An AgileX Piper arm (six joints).
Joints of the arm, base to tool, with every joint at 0 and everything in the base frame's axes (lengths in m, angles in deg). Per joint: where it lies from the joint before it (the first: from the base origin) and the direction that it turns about. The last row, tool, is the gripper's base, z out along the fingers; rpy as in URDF.
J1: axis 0 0 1 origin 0.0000 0.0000 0.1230
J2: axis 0 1 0 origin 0.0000 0.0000 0.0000
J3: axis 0 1 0 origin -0.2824 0.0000 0.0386
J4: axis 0.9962 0 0.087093 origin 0.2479 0.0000 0.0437
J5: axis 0 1 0 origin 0.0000 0.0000 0.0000
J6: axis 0.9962 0 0.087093 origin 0.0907 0.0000 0.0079
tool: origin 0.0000 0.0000 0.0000 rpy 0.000 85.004 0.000
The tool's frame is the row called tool.
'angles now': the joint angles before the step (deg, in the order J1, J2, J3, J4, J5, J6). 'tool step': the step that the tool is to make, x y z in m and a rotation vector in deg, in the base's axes. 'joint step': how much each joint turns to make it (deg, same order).
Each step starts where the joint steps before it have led.
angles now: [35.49 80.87 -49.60 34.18 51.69 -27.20]
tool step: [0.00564 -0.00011 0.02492 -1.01 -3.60 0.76]
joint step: [0.07 -1.35 -4.89 -4.81 3.05 3.11]
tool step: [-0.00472 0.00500 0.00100 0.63 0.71 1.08]
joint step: [1.26 0.00 -0.11 0.91 0.35 0.03]
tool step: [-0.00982 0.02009 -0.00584 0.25 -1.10 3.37]
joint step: [5.12 1.55 -0.07 -0.09 -3.07 0.39]
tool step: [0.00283 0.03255 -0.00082 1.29 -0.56 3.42]
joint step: [4.35 5.12 -4.83 1.03 -1.71 -0.31]
